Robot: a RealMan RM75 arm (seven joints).
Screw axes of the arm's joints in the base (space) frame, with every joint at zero. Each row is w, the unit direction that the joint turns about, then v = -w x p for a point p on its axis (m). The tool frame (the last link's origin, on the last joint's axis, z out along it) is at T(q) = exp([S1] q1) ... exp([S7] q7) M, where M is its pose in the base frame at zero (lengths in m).
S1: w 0 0 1 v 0 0 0
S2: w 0 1 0 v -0.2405 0 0
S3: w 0 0 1 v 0 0 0
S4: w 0 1 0 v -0.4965 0 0
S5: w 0 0 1 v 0 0 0
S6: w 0 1 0 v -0.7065 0 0
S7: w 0 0 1 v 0 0 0
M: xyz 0 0 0.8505 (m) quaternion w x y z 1 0 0 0
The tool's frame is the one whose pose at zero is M.
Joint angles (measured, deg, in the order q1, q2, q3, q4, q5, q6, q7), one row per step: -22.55, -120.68, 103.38, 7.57, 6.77, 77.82, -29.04; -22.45, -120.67, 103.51, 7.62, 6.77, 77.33, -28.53; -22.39, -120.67, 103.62, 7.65, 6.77, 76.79, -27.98; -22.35, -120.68, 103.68, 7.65, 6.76, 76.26, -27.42; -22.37, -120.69, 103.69, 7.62, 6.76, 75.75, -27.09; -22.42, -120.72, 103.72, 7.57, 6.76, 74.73, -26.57; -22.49, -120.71, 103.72, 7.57, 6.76, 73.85, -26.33
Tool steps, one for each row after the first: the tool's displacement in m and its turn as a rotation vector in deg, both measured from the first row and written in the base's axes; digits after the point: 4 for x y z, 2 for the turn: -0.0013, -0.0002, -0.0008, 0.00, 0.70, 0.22; -0.0025, -0.0003, -0.0017, 0.01, 1.44, 0.45; -0.0037, -0.0002, -0.0025, 0.05, 2.18, 0.70; -0.0048, 0.0001, -0.0032, 0.02, 2.71, 1.00; -0.0068, 0.0007, -0.0047, -0.13, 3.66, 1.61; -0.0084, 0.0016, -0.0056, -0.30, 4.31, 2.17
